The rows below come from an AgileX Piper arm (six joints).
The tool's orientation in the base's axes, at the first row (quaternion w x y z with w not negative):
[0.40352 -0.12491 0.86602 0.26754]
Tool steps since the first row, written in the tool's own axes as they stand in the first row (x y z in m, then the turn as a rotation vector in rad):
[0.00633 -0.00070 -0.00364 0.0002 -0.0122 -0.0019]
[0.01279 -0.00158 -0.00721 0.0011 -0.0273 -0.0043]
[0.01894 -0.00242 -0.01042 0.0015 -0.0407 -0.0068]
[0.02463 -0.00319 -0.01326 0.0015 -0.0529 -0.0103]
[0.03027 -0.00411 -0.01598 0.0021 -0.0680 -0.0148]
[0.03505 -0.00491 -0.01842 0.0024 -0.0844 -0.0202]
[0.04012 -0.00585 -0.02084 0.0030 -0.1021 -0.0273]
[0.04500 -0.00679 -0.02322 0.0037 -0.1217 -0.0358]
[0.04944 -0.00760 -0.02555 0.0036 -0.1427 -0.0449]
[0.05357 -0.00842 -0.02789 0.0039 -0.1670 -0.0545]
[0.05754 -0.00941 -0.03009 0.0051 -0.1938 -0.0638]
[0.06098 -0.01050 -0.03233 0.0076 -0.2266 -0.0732]
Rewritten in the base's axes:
[-0.00607 -0.00263 -0.00317 0.0039 -0.0111 -0.0036]
[-0.01210 -0.00538 -0.00654 0.0084 -0.0250 -0.0085]
[-0.01772 -0.00789 -0.00985 0.0123 -0.0374 -0.0123]
[-0.02284 -0.01013 -0.01297 0.0154 -0.0495 -0.0149]
[-0.02779 -0.01242 -0.01618 0.0187 -0.0645 -0.0184]
[-0.03206 -0.01446 -0.01884 0.0222 -0.0811 -0.0217]
[-0.03645 -0.01661 -0.02177 0.0249 -0.0997 -0.0248]
[-0.04068 -0.01873 -0.02459 0.0276 -0.1207 -0.0279]
[-0.04466 -0.02071 -0.02704 0.0310 -0.1432 -0.0306]
[-0.04844 -0.02271 -0.02926 0.0352 -0.1686 -0.0346]
[-0.05196 -0.02477 -0.03149 0.0402 -0.1960 -0.0403]
[-0.05511 -0.02694 -0.03333 0.0468 -0.2284 -0.0491]

